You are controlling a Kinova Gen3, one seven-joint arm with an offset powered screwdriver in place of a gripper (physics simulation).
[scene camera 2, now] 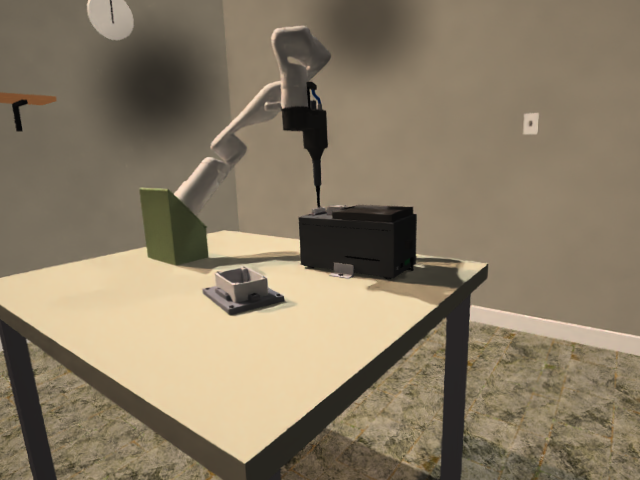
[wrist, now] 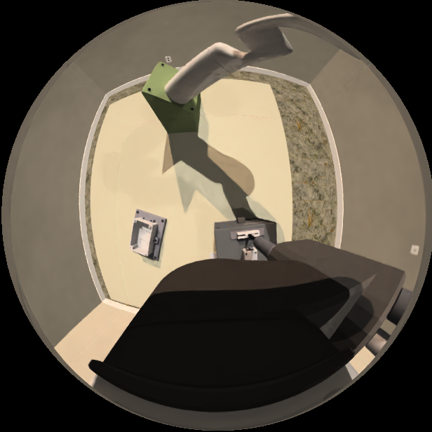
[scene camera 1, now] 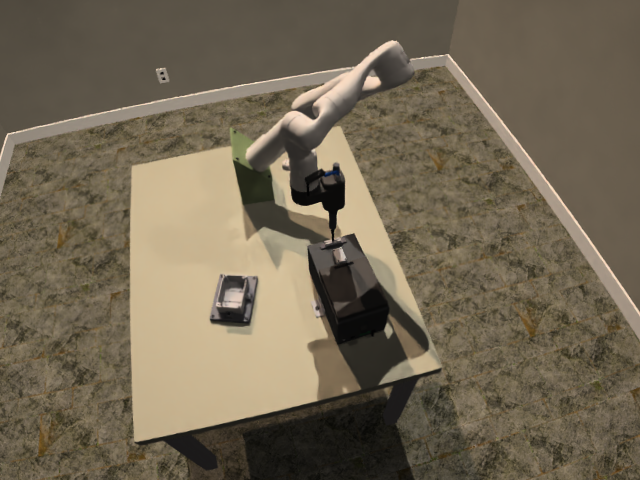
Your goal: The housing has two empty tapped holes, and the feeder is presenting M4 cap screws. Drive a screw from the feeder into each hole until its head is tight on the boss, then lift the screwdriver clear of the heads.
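Observation:
The light grey, open-topped housing (scene camera 1: 231,311) (scene camera 2: 250,292) (wrist: 145,222) sits upright on a dark base plate (scene camera 1: 250,304) (scene camera 2: 232,309) (wrist: 161,231) on the table. Its tapped holes are too small to make out. The black box-shaped feeder (scene camera 1: 356,321) (scene camera 2: 345,242) (wrist: 223,241) stands right of the housing in scene camera 1. My screwdriver (scene camera 1: 332,239) (scene camera 2: 318,205) (wrist: 251,236) points straight down, its bit tip at the small light metal presenter (scene camera 1: 338,242) (scene camera 2: 316,211) (wrist: 242,234) on the feeder's top. The tip looks to be touching there or very close. No screw can be made out at the tip.
A green angled mount (scene camera 1: 253,188) (scene camera 2: 173,232) (wrist: 175,117) carries the arm at the back of the table (scene camera 1: 180,372) (scene camera 2: 206,361) (wrist: 120,195). A small metal bracket (scene camera 1: 316,309) (scene camera 2: 341,269) lies at the feeder's side facing the housing.

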